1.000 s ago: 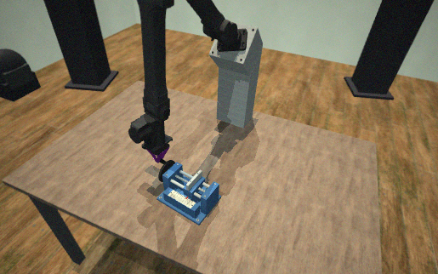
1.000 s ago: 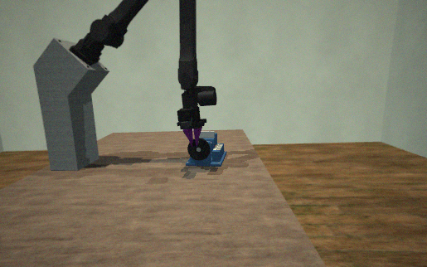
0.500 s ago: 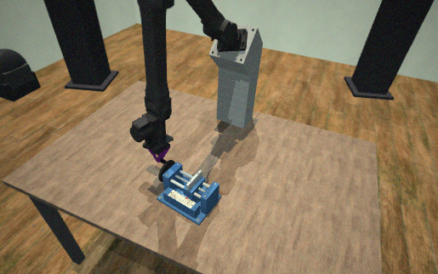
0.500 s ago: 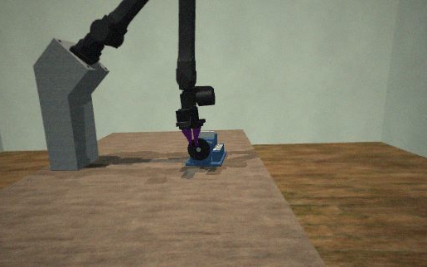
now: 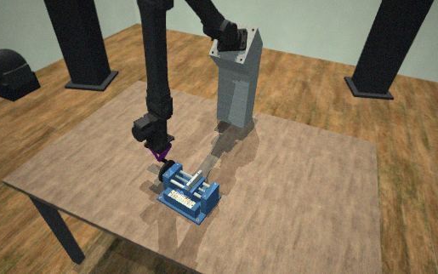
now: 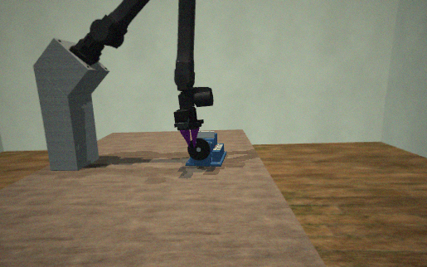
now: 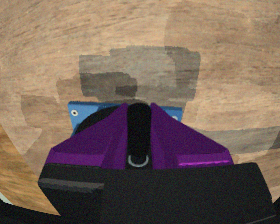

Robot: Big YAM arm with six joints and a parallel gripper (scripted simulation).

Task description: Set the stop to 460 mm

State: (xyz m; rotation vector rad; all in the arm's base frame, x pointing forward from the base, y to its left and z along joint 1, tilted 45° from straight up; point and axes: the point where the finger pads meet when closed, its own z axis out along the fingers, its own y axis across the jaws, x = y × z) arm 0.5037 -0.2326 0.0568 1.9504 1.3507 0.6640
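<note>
Now: the black handwheel 2 cm to the left of my hand, 2 cm ahead of it and 1 cm below it. The rest, counted from my hand: dark handle (1 cm to the left, 1 cm ahead); then stop fixture (14 cm to the left, 11 cm ahead, 1 cm below).
</note>
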